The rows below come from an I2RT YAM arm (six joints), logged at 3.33 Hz.
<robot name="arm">
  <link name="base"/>
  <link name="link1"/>
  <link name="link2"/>
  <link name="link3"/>
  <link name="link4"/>
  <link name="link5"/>
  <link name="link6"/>
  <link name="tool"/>
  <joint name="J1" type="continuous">
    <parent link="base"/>
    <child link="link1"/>
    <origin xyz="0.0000 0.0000 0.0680"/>
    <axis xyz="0 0 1"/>
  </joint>
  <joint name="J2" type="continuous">
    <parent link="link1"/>
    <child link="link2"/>
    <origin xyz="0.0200 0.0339 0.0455"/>
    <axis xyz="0 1 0"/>
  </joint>
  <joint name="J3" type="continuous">
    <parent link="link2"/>
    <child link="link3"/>
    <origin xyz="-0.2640 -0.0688 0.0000"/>
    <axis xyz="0 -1 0"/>
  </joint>
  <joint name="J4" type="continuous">
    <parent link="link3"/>
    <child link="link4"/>
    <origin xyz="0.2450 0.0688 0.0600"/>
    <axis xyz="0 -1 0"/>
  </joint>
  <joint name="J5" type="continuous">
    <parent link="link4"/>
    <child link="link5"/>
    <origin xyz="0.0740 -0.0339 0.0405"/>
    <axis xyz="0 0 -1"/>
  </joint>
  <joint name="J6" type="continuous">
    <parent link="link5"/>
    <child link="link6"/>
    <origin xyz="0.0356 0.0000 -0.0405"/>
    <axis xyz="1 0 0"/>
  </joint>
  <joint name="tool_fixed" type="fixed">
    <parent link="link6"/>
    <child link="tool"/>
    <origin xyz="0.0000 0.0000 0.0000" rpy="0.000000 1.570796 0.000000"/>
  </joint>
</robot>
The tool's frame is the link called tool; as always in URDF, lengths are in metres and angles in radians. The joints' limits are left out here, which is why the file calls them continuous.
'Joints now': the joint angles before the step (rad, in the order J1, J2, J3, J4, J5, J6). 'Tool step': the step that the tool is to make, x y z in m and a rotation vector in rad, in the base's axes. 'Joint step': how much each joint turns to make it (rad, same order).
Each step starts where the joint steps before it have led.
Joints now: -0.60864, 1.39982, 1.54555, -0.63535, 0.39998, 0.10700
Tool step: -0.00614, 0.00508, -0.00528, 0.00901, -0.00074, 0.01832
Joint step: 0.00001, -0.03547, -0.04843, 0.00913, -0.01983, -0.00189
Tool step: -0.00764, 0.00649, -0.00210, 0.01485, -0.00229, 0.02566
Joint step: -0.00003, -0.03739, -0.03361, -0.01026, -0.02901, -0.00041
